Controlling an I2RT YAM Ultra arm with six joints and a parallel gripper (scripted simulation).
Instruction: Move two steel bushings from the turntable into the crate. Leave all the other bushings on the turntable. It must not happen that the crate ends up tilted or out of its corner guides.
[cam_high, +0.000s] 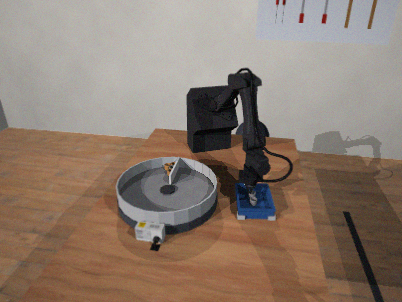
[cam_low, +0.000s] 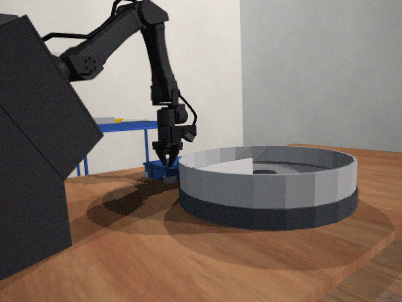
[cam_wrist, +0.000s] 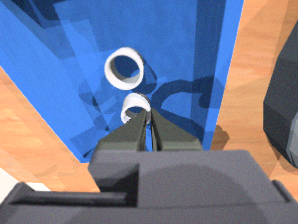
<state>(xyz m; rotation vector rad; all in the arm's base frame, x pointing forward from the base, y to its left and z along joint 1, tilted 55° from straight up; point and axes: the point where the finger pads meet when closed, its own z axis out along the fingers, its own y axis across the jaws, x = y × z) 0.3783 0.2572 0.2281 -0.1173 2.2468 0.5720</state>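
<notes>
My gripper is now 4 cm to the right of the blue crate, 4 cm short of it and 1 cm above it. Also, from my hand: grey turntable (29 cm to the right, 20 cm ahead, 2 cm above).
</notes>
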